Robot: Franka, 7 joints.
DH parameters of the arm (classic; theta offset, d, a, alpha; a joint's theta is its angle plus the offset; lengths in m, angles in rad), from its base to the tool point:
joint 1: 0 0.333 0 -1.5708
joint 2: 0 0 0 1.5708
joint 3: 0 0.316 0.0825 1.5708
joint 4: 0 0 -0.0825 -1.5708
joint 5: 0 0.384 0 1.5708
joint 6: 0 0 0.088 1.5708
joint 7: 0 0.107 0 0
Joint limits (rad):
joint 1: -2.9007..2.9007
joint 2: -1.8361..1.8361
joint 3: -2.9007..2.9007
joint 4: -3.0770..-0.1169
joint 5: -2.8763..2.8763
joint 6: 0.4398..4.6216
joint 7: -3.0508..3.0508
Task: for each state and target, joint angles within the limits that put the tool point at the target. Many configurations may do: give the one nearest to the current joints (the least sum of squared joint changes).
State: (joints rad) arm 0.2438 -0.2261 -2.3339 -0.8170 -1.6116 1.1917 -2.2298
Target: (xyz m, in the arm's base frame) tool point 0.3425 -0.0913 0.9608
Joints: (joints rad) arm 0.4733 0.7554 -1.9352 -0.8114 -1.5432 0.8832 -2.2298
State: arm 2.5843 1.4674 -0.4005 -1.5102 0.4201 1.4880 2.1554
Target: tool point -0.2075 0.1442 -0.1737
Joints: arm 2.6899 1.5047 -0.1739 -1.7327 0.4368 1.3703 2.1554
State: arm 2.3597 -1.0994 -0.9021 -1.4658 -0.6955 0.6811 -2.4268
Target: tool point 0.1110 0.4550 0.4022
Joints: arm 2.9007 -0.7794 -1.3058 -2.1820 -0.7422 1.5208 -2.4268
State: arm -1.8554 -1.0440 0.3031 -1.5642 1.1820 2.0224 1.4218
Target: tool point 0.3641 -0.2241 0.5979
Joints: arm -1.7535 -0.9131 0.7718 -2.2504 1.1013 1.8130 1.4218
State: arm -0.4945 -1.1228 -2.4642 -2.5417 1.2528 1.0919 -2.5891
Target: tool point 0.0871 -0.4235 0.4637
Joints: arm 0.1735 -0.9374 -1.6141 -2.3354 1.3926 1.1515 -2.5891
